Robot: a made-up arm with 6 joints.
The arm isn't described. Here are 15 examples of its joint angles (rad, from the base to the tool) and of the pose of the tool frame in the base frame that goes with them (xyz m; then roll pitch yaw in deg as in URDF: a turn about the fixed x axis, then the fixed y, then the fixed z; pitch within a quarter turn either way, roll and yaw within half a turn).
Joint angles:
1: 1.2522 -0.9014 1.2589 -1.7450 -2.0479 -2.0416
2: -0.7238 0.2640 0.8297 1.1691 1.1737 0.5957
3: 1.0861 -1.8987 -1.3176 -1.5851 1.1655 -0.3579
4: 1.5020 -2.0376 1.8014 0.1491 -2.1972 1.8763
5: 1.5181 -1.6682 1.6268 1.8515 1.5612 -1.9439
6: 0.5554 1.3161 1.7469 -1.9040 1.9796 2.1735
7: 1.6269 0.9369 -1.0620 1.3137 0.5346 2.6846
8: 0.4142 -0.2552 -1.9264 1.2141 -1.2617 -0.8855
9: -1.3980 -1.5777 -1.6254 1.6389 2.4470 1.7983
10: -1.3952 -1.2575 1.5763 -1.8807 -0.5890 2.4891
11: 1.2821 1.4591 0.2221 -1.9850 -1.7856 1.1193
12: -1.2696 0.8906 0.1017 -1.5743 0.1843 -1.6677
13: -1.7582 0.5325 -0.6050 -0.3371 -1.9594 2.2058
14: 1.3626 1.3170 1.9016 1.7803 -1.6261 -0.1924
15: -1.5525 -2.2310 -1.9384 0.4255 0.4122 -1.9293
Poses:
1: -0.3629 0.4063 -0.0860 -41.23 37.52 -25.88
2: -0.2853 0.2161 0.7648 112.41 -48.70 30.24
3: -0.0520 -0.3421 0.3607 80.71 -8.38 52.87
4: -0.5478 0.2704 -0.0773 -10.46 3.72 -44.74
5: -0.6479 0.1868 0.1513 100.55 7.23 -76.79
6: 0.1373 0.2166 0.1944 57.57 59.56 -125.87
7: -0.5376 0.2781 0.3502 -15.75 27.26 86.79
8: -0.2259 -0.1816 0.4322 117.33 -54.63 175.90
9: -0.0417 0.1061 0.2442 -123.49 -8.36 130.76
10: -0.5485 0.0088 0.9110 165.69 -14.68 114.31
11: -0.6194 0.2632 0.1394 134.81 -50.64 126.58
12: -0.6297 -0.4299 0.7514 44.35 -51.82 82.64
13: -0.4314 -0.4316 0.0561 -26.96 -0.67 27.75
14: -0.0761 0.0887 0.1196 26.28 47.85 -97.85
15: -0.2913 0.1419 0.2584 52.39 25.52 64.28
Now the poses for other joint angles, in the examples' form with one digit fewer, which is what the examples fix.
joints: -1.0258 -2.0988 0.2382 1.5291 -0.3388 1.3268
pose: -0.154 0.028 0.696 46.2 -67.8 -100.6
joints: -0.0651 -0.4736 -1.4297 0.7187 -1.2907 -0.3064
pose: -0.137 -0.228 0.431 104.3 -44.7 154.1
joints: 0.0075 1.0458 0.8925 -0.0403 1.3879 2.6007
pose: -0.106 0.440 0.596 -122.8 -27.7 82.8
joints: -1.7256 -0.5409 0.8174 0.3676 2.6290 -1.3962
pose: -0.258 -0.254 0.879 -8.5 33.2 -52.0
